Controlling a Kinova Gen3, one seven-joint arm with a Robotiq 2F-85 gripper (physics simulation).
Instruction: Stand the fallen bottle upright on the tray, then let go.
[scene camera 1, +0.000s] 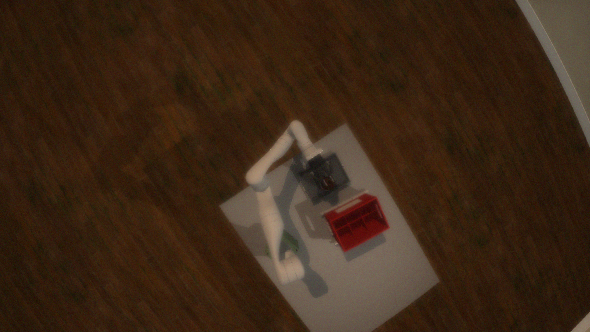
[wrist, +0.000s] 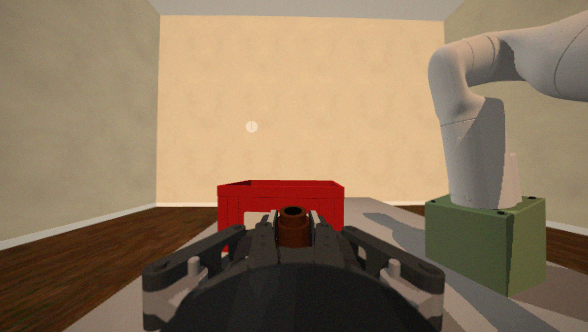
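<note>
The brown bottle is upright between the fingers, its open mouth facing up in the wrist view. My gripper is shut on the bottle and points level towards the red crate's side. The dark grey tray lies under the gripper and bottle in the scene view. The bottle's base is hidden, so I cannot tell whether it touches the tray.
A red crate with compartments stands on the grey table top beside the tray. The arm's green base block stands near the table's long edge, to the right in the wrist view.
</note>
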